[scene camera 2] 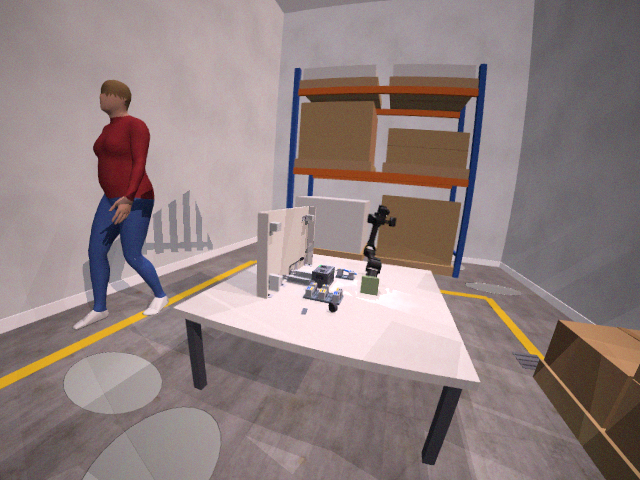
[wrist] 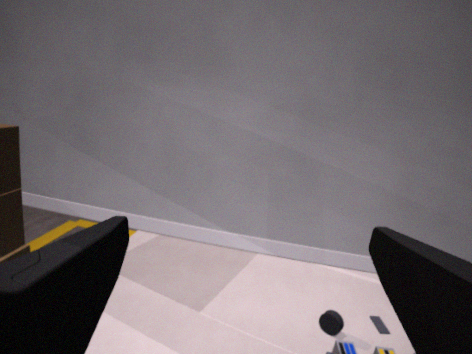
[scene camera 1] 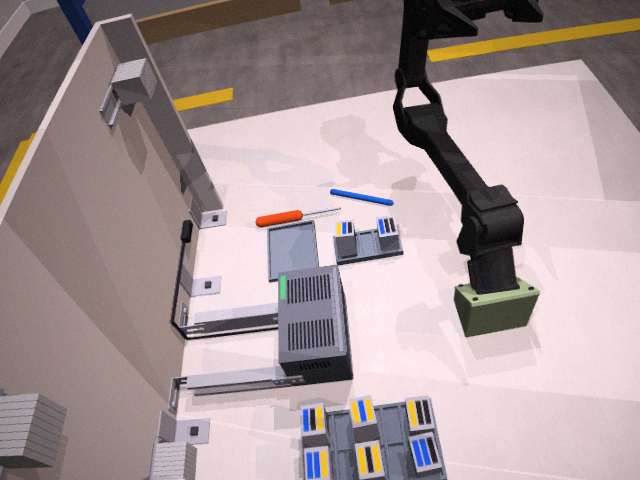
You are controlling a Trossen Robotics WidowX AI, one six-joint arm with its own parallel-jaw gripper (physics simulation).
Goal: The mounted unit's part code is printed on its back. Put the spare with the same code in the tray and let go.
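Where they show: gripper, fingertip midpoint: (scene camera 2: 383,220) (wrist: 252,234) (scene camera 1: 509,25); arm's base, link origin: (scene camera 2: 371,280) (scene camera 1: 495,286).
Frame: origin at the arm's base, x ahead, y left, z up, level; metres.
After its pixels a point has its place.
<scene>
The mounted unit (scene camera 1: 308,310) @[z 0.029, x 0.294, y 0.033 m] (scene camera 2: 323,274) @[z 0.023, x 0.265, y 0.113 m], a dark grey vented box with a green mark, sits at the end of two rails from the upright panel; its back and printed code do not show. The flat grey tray (scene camera 1: 292,250) @[z -0.067, x 0.349, y -0.157 m] lies behind it in scene camera 1, with nothing seen in it. Striped spares stand in two holders: several in the near one, such as the blue-blue-black spare (scene camera 1: 424,451) @[z -0.017, x 0.138, y 0.239 m] and yellow-blue-yellow spare (scene camera 1: 362,410) @[z -0.013, x 0.220, y 0.179 m], and two in the far one, including the blue-black-black spare (scene camera 1: 386,226) @[z -0.018, x 0.162, y -0.155 m]. My gripper (wrist: 252,234) @[z 0.349, x -0.012, y -0.161 m] is open and empty, raised high above the table, away from the spares.
The upright panel (scene camera 1: 93,206) (scene camera 2: 284,242) stands left, with grey boxes on it and a black cable (scene camera 1: 179,279) @[z 0.001, x 0.540, y -0.064 m]. An orange screwdriver (scene camera 1: 279,218) @[z -0.051, x 0.376, y -0.229 m] and a blue rod (scene camera 1: 361,196) @[z -0.060, x 0.207, y -0.274 m] lie behind the tray. A dark round object (scene camera 2: 332,307) @[z -0.041, x 0.115, y 0.360 m] (wrist: 331,322) @[z -0.037, x 0.115, y 0.337 m] stands by the near holder.
</scene>
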